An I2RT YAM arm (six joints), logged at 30 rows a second.
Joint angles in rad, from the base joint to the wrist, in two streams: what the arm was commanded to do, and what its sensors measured. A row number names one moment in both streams.
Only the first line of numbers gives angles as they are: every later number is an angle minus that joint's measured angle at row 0.
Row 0, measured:
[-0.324 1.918 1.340 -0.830 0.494 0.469]
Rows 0 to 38, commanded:
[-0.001 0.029 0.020 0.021 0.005 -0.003]
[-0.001 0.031 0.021 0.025 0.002 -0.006]
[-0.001 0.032 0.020 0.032 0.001 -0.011]
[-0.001 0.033 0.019 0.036 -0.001 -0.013]
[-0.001 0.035 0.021 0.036 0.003 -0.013]
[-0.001 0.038 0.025 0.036 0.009 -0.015]
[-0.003 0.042 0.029 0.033 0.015 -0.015]
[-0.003 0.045 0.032 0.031 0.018 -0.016]
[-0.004 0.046 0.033 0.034 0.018 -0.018]
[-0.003 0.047 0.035 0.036 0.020 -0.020]
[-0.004 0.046 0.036 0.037 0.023 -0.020]
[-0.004 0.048 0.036 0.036 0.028 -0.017]
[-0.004 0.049 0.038 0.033 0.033 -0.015]
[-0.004 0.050 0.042 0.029 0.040 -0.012]
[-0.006 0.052 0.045 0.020 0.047 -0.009]
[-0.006 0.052 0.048 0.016 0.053 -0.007]
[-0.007 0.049 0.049 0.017 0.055 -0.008]
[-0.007 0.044 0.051 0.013 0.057 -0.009]
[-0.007 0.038 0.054 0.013 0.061 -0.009]
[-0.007 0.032 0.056 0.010 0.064 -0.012]
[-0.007 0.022 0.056 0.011 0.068 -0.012]
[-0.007 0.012 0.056 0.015 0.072 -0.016]
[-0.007 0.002 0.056 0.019 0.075 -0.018]
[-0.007 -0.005 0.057 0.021 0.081 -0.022]
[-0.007 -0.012 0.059 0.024 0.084 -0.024]
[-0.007 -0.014 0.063 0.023 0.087 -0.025]
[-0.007 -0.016 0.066 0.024 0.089 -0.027]
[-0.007 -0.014 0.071 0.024 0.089 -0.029]
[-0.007 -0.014 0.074 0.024 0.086 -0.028]
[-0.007 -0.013 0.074 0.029 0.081 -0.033]
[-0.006 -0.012 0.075 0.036 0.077 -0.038]
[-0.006 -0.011 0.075 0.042 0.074 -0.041]
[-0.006 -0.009 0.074 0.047 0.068 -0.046]
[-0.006 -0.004 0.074 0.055 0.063 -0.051]
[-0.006 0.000 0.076 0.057 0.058 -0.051]
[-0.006 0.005 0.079 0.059 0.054 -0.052]
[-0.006 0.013 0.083 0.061 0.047 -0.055]
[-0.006 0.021 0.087 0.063 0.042 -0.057]
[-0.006 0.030 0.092 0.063 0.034 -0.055]
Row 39, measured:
[-0.003 0.015 0.055 0.037 0.047 -0.050]
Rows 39 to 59, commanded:
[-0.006 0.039 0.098 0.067 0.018 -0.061]
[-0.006 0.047 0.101 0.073 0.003 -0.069]
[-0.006 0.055 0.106 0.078 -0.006 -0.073]
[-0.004 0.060 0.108 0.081 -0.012 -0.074]
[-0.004 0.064 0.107 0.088 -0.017 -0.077]
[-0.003 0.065 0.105 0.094 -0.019 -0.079]
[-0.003 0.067 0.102 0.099 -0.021 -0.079]
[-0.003 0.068 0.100 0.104 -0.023 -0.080]
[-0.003 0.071 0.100 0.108 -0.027 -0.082]
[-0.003 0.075 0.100 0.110 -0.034 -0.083]
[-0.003 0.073 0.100 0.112 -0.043 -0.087]
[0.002 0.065 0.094 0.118 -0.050 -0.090]
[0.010 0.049 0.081 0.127 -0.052 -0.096]
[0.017 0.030 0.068 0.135 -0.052 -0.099]
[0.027 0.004 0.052 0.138 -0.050 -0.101]
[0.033 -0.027 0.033 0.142 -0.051 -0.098]
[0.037 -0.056 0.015 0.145 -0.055 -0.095]
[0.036 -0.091 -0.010 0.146 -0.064 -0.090]
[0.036 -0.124 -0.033 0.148 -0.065 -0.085]
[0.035 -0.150 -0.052 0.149 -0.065 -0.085]
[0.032 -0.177 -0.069 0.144 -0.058 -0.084]
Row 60, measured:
[0.038 -0.089 -0.037 0.131 -0.061 -0.092]
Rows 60 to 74, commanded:
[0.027 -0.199 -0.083 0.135 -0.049 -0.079]
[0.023 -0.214 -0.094 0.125 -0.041 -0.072]
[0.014 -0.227 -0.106 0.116 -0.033 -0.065]
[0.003 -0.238 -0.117 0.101 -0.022 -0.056]
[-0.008 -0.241 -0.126 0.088 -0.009 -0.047]
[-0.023 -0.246 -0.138 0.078 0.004 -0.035]
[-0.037 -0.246 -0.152 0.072 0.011 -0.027]
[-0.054 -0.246 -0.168 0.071 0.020 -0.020]
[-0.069 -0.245 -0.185 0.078 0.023 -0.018]
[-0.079 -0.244 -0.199 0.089 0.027 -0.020]
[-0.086 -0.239 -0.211 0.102 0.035 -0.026]
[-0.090 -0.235 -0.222 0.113 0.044 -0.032]
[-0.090 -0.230 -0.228 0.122 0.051 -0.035]
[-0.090 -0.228 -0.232 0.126 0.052 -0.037]
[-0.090 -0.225 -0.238 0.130 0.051 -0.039]
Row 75, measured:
[-0.096 -0.237 -0.227 0.106 0.021 -0.046]
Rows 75 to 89, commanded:
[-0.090 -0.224 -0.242 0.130 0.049 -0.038]
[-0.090 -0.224 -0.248 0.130 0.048 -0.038]
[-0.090 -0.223 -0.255 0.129 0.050 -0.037]
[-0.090 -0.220 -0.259 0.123 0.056 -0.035]
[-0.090 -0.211 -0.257 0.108 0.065 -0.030]
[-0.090 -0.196 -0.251 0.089 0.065 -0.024]
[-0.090 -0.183 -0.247 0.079 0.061 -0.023]
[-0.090 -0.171 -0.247 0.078 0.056 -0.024]
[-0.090 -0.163 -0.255 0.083 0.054 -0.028]
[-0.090 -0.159 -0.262 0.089 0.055 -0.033]
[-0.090 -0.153 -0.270 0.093 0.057 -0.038]
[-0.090 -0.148 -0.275 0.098 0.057 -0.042]
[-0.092 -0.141 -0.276 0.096 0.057 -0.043]
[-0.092 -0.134 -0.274 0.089 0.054 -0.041]
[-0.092 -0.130 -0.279 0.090 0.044 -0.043]
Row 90, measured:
[-0.092 -0.145 -0.264 0.093 0.042 -0.046]
